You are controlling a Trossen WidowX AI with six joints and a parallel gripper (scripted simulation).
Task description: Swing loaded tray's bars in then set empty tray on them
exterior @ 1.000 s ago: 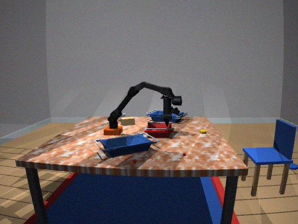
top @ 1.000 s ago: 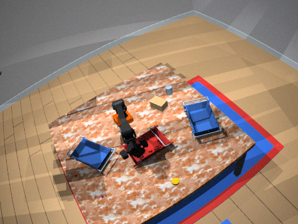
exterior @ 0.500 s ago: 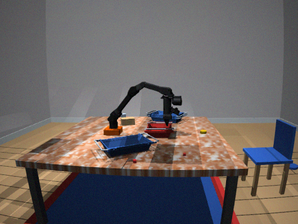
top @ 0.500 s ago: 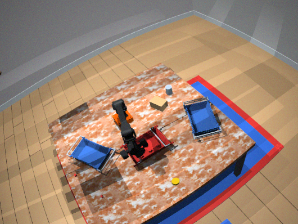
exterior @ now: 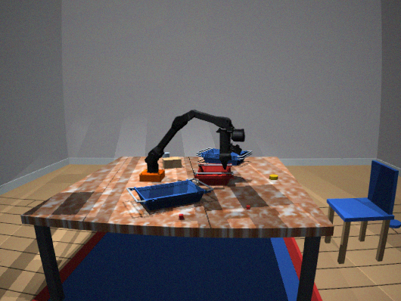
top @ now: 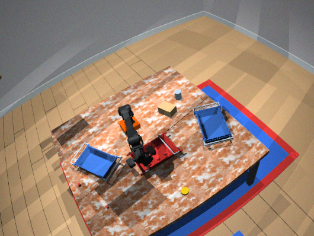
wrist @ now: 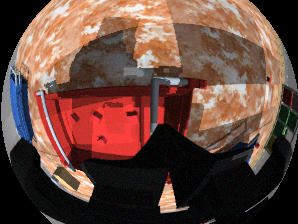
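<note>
The blue tray is 300 mm behind my gripper tip, 230 mm to the right of it and 40 mm below it. From my gripper tip the other things lie so: tan box: 300 mm behind, 460 mm to the left, 60 mm below; then grey cylinder: 350 mm behind, 620 mm to the left, 50 mm below; then yellow disc: 300 mm ahead, 60 mm to the left, 80 mm below.
</note>
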